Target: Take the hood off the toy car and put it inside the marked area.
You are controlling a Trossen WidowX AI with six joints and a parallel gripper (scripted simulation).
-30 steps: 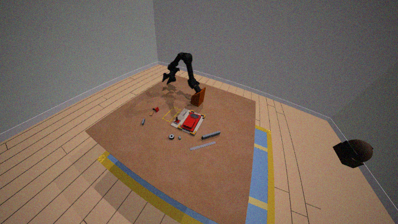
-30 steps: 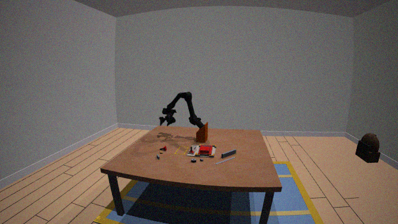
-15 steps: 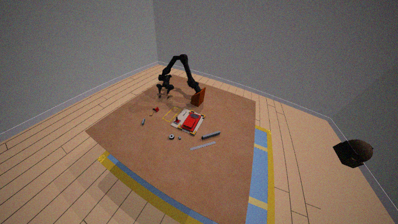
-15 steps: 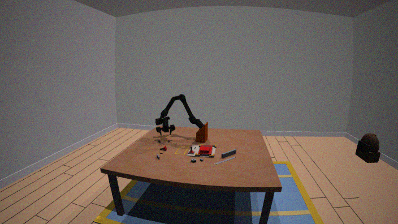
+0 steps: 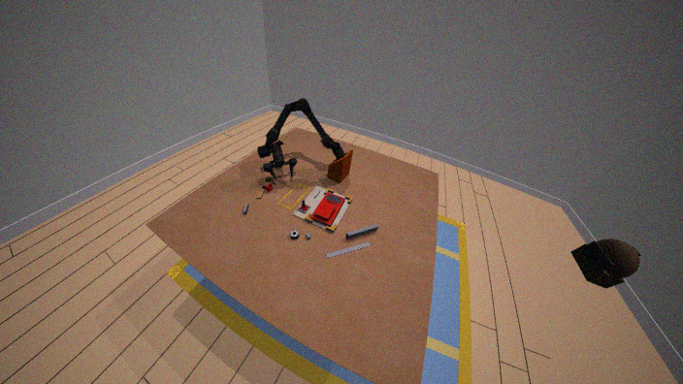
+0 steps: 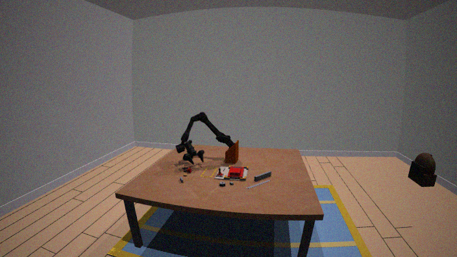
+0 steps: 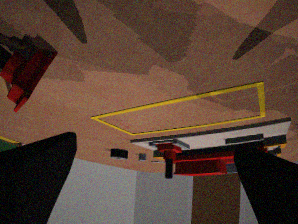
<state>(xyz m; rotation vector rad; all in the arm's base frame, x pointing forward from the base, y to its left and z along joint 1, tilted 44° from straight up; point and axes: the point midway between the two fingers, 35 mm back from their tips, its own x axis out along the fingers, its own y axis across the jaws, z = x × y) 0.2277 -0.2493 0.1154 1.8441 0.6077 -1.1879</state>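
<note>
Right now my gripper tip is 9 cm short of the red hood, 30 cm to the right of it and 1 cm above it. From my gripper tip the other things lie so: small wheel (26 cm ahead, 23 cm to the left, 5 cm below).
</note>
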